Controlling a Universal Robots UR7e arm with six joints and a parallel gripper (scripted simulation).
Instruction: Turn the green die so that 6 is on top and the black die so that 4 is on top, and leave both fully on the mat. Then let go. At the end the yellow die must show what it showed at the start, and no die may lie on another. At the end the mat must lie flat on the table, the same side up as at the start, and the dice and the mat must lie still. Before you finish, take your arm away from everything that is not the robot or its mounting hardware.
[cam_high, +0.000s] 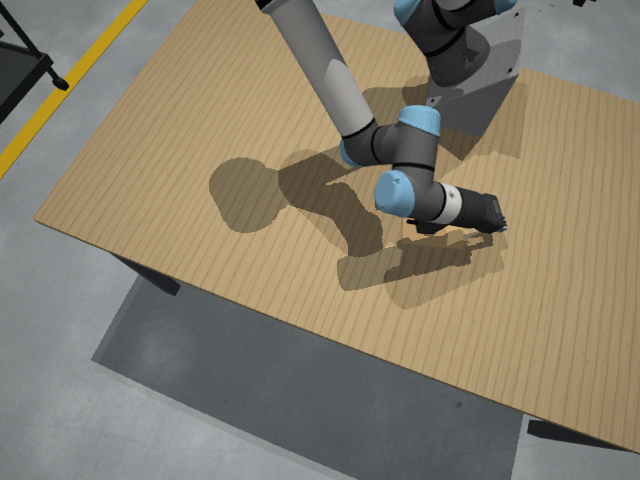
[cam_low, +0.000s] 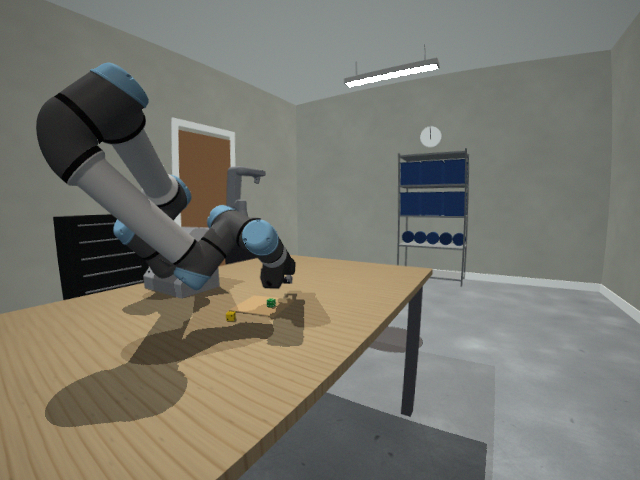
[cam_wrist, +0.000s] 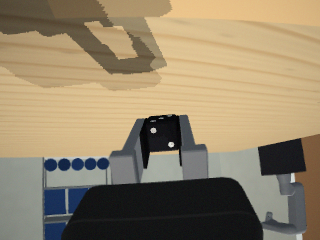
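Now: hand 13 cm to the left of the green die, 4 cm above it and 3 cm short of it. From my hand the other things lie so: yellow die (25 cm to the right, 4 cm below); black die (1 cm to the left, 1 cm below); tan mat (13 cm to the right, 5 cm below, 1 cm ahead).
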